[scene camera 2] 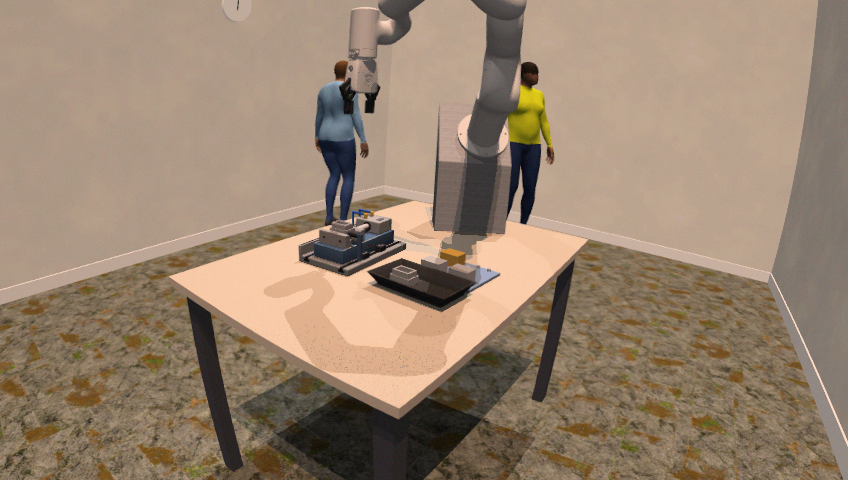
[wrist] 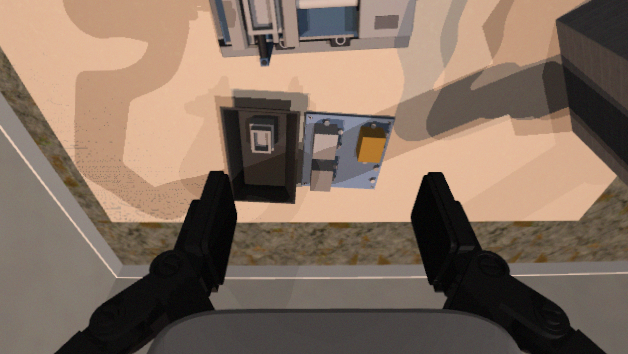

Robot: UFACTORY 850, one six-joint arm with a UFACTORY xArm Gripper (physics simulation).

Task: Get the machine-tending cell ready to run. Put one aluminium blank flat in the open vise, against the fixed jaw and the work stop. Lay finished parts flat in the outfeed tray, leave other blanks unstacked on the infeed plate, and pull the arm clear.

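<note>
The vise (scene camera 2: pixel 334 252) (wrist: pixel 327 25) stands at the table's far left in the scene view. A grey part with a raised rectangular rim (scene camera 2: pixel 342 226) (wrist: pixel 261 14) sits between its jaws. A similar pocketed part (scene camera 2: pixel 404 272) (wrist: pixel 261 140) lies in the black outfeed tray (scene camera 2: pixel 437 290) (wrist: pixel 265 175). Two plain grey blanks, one (scene camera 2: pixel 434 262) (wrist: pixel 325 145) and another (scene camera 2: pixel 462 272) (wrist: pixel 320 180), lie apart on the blue infeed plate (scene camera 2: pixel 489 275) (wrist: pixel 350 174), beside an orange block (scene camera 2: pixel 452 256) (wrist: pixel 371 148). My gripper (scene camera 2: pixel 359 108) (wrist: pixel 325 193) is open and empty, high above the table.
The arm's pedestal (scene camera 2: pixel 471 196) (wrist: pixel 595 95) stands at the table's back. Blue tubing (scene camera 2: pixel 355 217) rises behind the vise. A person in light blue (scene camera 2: pixel 333 113) and one in yellow (scene camera 2: pixel 529 118) stand beyond the table (scene camera 2: pixel 249 297) (wrist: pixel 450 190).
</note>
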